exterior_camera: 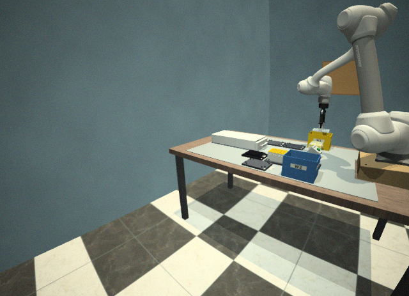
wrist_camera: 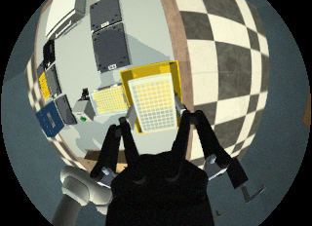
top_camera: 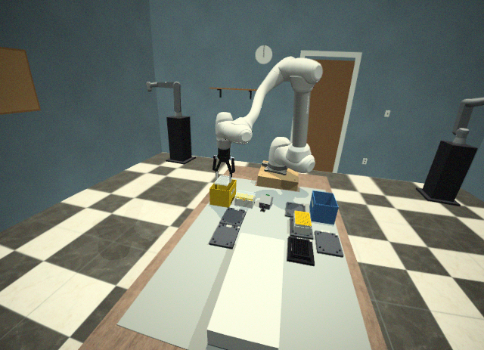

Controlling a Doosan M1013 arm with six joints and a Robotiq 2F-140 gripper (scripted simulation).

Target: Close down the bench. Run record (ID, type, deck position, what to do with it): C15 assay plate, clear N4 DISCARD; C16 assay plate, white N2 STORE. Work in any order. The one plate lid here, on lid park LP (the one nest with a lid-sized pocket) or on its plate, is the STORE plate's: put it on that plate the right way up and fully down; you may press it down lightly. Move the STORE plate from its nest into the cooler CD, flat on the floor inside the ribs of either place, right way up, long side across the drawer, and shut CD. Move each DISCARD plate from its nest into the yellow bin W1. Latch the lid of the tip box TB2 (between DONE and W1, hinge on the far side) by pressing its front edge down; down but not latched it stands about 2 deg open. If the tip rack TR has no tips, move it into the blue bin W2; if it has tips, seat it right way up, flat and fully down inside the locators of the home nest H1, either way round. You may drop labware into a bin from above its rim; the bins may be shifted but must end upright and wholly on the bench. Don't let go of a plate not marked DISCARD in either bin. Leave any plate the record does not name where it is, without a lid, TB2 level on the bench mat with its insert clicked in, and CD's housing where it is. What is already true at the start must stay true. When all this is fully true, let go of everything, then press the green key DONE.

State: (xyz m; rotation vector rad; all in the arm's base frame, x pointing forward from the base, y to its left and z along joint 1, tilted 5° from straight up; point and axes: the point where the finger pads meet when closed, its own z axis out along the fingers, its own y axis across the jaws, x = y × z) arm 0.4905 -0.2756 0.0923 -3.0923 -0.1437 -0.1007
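The clear plate is 20 mm below my hand. Also, from my hand: tip box TB2: 10 mm behind, 150 mm to the left, 120 mm below; then yellow bin W1: 130 mm below; then done key block: 40 mm behind, 290 mm to the left, 110 mm below.
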